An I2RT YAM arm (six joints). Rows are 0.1 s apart.
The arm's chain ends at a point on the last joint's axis. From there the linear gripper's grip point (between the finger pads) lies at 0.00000 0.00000 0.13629 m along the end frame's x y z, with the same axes.
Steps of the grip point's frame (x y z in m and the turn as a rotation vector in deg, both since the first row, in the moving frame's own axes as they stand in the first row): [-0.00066 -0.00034 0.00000 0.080 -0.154 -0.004]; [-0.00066 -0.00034 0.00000 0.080 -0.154 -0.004]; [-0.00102 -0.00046 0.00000 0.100 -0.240 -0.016]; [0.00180 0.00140 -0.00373 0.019 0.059 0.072]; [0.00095 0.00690 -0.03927 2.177 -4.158 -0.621]
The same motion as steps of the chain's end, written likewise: [-0.00029 -0.00015 0.00000 0.080 -0.154 -0.004]; [-0.00029 -0.00015 0.00000 0.080 -0.154 -0.004]; [-0.00045 -0.00022 0.00000 0.100 -0.240 -0.016]; [0.00166 0.00145 -0.00373 0.019 0.059 0.072]; [0.01086 0.01202 -0.03881 2.177 -4.158 -0.621]
